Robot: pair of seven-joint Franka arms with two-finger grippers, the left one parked.
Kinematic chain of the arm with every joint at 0, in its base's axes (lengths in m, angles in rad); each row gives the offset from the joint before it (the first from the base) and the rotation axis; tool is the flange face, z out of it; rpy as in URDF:
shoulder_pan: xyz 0 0 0.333 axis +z
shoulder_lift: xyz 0 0 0 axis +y
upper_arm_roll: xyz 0 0 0.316 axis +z
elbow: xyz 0.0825 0 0 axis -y
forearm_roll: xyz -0.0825 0 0.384 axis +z
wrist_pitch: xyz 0 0 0 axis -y
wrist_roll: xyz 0.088 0 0 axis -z
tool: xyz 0 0 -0.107 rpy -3.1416 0 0
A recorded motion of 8 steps. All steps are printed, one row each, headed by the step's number.
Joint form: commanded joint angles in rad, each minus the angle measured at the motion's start. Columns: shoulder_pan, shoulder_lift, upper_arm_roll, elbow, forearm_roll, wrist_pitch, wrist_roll.
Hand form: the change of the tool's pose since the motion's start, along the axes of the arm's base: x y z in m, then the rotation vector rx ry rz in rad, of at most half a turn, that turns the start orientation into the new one. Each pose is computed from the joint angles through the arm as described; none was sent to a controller.
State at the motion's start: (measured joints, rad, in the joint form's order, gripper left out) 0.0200 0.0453 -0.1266 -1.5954 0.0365 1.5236 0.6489
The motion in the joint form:
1: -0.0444 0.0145 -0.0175 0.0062 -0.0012 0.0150 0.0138
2: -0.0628 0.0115 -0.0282 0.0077 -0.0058 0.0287 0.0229
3: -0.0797 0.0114 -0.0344 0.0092 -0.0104 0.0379 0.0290
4: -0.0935 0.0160 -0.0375 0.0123 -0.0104 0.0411 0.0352
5: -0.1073 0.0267 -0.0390 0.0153 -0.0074 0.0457 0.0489
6: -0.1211 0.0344 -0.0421 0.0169 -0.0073 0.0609 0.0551
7: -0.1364 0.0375 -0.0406 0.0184 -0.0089 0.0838 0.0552
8: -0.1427 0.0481 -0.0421 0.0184 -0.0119 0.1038 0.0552
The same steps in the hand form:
1: 0.0013 -0.0348 -0.0040 -0.0065 -0.0057 -0.0759
2: -0.0007 -0.0517 -0.0006 -0.0149 -0.0226 -0.1140
3: -0.0024 -0.0651 0.0009 -0.0222 -0.0322 -0.1430
4: -0.0028 -0.0747 0.0001 -0.0243 -0.0334 -0.1661
5: -0.0014 -0.0832 -0.0042 -0.0242 -0.0299 -0.1953
6: -0.0001 -0.0932 -0.0066 -0.0280 -0.0384 -0.2186
7: 0.0011 -0.1019 -0.0058 -0.0338 -0.0589 -0.2328
8: 0.0044 -0.1075 -0.0102 -0.0406 -0.0674 -0.2405

